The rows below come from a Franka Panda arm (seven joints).
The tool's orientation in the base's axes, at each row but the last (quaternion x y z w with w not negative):
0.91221, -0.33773, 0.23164, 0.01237
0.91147, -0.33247, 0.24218, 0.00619
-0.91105, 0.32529, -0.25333, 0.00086
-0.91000, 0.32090, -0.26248, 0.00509
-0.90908, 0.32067, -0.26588, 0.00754
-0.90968, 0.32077, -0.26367, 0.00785
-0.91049, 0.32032, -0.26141, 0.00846
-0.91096, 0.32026, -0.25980, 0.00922
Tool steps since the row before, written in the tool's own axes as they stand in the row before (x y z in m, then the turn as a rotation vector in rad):
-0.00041, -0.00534, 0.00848, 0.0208, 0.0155, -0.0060
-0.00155, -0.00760, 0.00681, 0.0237, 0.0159, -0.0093
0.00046, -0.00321, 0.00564, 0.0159, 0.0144, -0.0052
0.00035, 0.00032, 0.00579, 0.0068, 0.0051, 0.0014
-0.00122, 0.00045, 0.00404, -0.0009, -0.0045, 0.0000
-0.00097, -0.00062, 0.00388, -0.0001, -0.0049, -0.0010
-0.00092, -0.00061, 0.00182, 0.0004, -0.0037, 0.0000
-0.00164, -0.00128, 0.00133, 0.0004, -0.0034, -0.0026
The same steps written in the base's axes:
0.00656, 0.00285, -0.00703, 0.0017, -0.0236, 0.0122
0.00658, 0.00568, -0.00556, 0.0019, -0.0251, 0.0164
0.00481, 0.00134, -0.00417, -0.0004, -0.0199, 0.0095
0.00283, -0.00138, -0.00488, 0.0022, -0.0083, 0.0011
0.00092, -0.00027, -0.00414, 0.0020, 0.0041, 0.0004
0.00160, 0.00046, -0.00369, 0.0023, 0.0041, 0.0017
0.00062, 0.00075, -0.00189, 0.0024, 0.0027, 0.0009
0.00030, 0.00178, -0.00168, 0.0010, 0.0029, 0.0031

